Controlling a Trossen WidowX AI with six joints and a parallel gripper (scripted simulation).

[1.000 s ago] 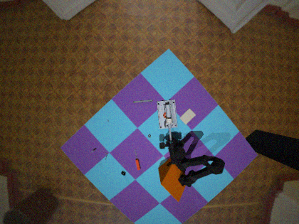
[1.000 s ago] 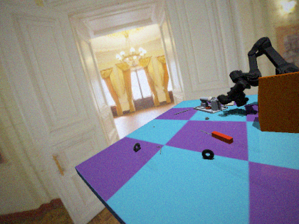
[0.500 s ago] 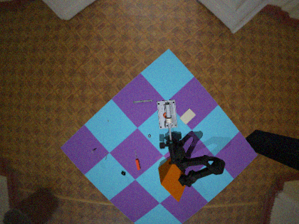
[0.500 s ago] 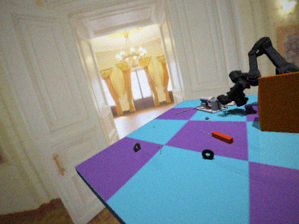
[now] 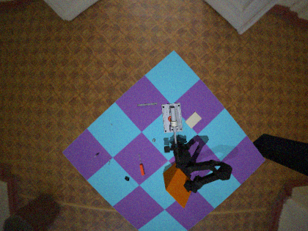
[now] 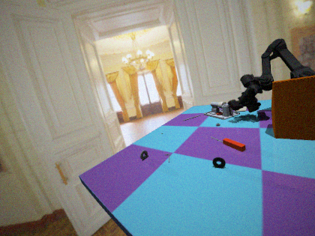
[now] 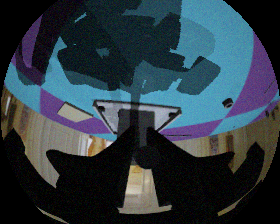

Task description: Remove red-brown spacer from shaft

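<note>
Right now my gripper tip is 40 mm short of the thin shaft, 20 mm to the left of it and 30 mm below it. Also, from my gripper tip: card (20 mm ahead, 210 mm to the right, 50 mm below).
</note>
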